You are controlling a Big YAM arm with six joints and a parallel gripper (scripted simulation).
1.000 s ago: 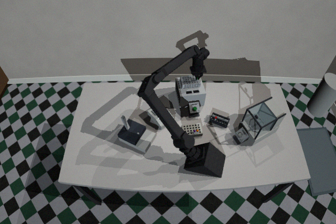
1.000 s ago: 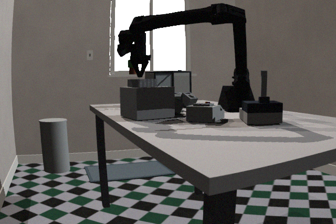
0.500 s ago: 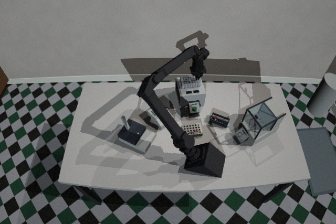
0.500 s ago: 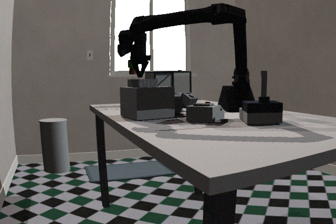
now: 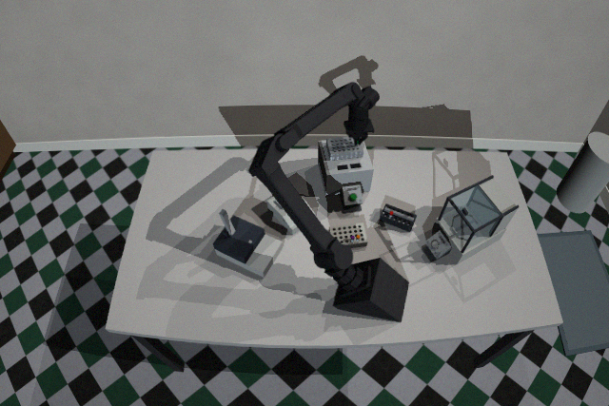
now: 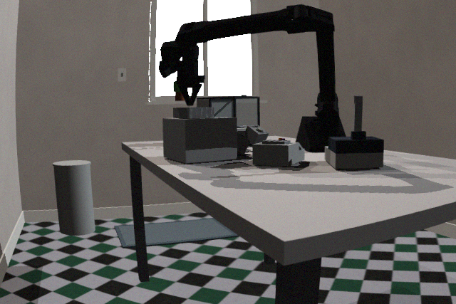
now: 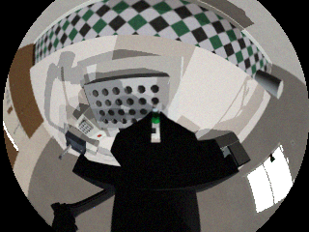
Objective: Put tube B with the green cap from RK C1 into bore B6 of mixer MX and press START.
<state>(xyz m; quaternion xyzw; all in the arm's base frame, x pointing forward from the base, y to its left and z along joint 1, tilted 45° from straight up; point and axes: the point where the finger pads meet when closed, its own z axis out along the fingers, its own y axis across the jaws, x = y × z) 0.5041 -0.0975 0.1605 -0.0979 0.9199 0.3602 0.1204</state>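
Right now the tube B is 2 cm below my hand. The rest, counted from my hand: bore block (5 cm to the left, 3 cm below); then green start key (17 cm behind, 11 cm below); then magnet block MG (21 cm behind, 19 cm to the right, 16 cm below).
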